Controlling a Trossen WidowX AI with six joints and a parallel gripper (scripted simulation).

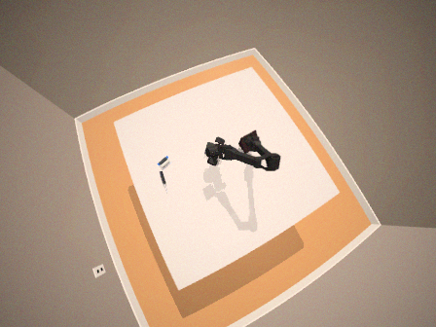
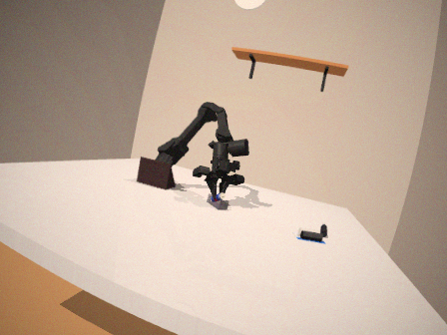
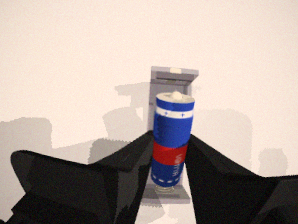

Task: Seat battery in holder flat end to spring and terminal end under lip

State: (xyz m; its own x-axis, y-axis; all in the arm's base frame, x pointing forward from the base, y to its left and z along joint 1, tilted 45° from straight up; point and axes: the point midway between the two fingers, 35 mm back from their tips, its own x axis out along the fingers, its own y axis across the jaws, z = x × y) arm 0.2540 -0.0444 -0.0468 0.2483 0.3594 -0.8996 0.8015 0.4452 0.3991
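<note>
Right now the battery is 1 cm above my gripper tip. From my gripper tip the other things lie so: screwdriver (38 cm ahead, 1 cm below).
</note>
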